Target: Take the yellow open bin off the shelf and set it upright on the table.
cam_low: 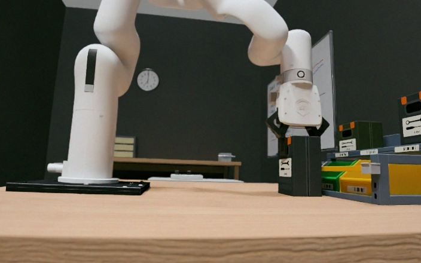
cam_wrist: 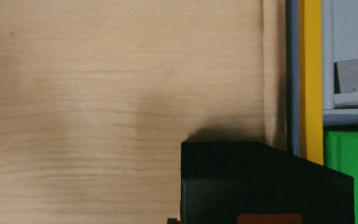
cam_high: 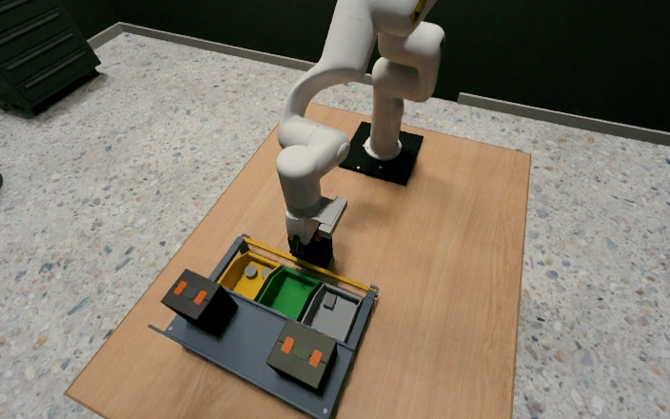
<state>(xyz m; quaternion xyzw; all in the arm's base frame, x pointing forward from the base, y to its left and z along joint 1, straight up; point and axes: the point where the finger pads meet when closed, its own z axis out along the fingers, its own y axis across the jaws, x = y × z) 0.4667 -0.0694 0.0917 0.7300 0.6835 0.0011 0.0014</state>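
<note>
The dark box is 4 cm below my hand. Also, from my hand: thin yellow strip: 5 cm ahead, 4 cm below; green bin: 15 cm ahead, 6 cm below; grey shelf: 18 cm ahead, 4 cm below, 1 cm to the right.
</note>
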